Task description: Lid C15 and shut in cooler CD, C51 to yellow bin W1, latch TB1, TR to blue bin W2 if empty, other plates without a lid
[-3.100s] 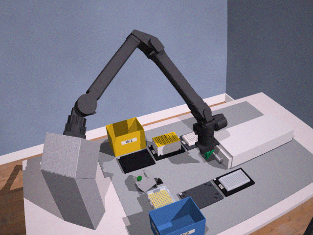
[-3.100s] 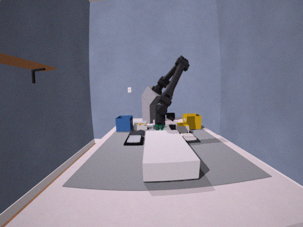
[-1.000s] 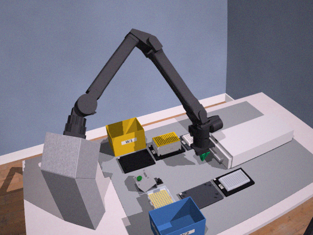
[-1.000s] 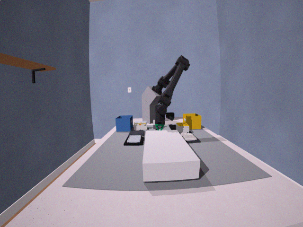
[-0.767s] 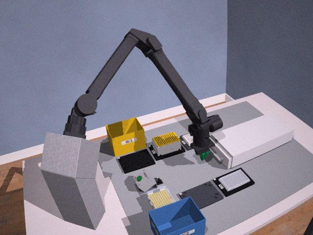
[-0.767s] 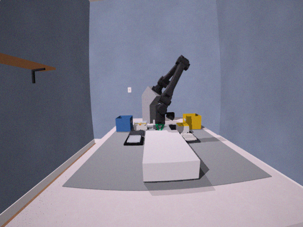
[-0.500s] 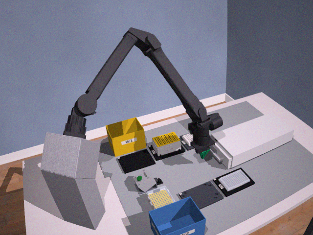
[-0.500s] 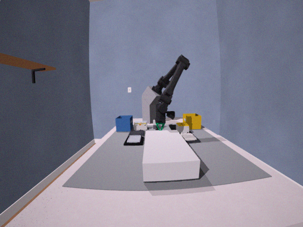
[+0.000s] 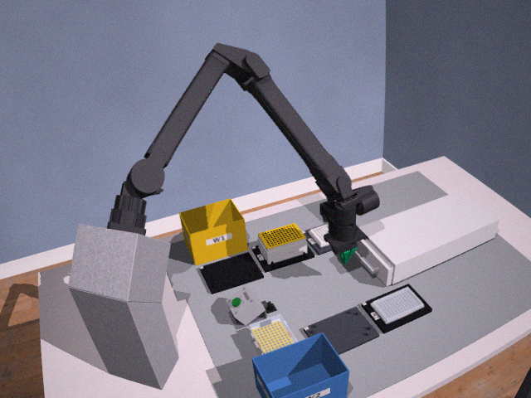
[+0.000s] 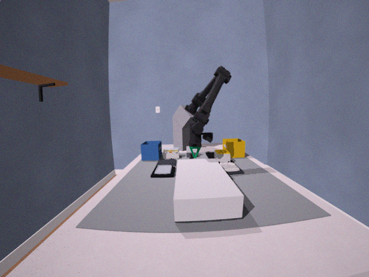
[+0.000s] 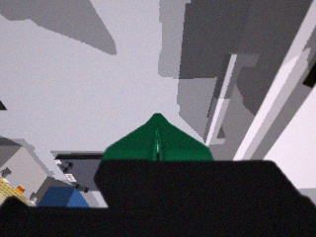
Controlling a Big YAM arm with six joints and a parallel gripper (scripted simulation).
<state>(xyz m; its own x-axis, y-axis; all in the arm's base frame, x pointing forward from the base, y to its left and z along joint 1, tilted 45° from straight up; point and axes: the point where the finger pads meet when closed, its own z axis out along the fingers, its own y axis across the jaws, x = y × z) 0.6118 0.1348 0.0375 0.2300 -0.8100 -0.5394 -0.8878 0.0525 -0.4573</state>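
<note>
My gripper is now 200 mm to the right of the white assay plate, 50 mm above it and 20 mm short of it. From my hand the other things lie so: N1 label 180 mm to the left, 60 mm below, 50 mm behind; then black plate 180 mm ahead, 50 mm below, 40 mm to the left; then clear plate lid 180 mm ahead, 50 mm to the left, 40 mm below.
</note>
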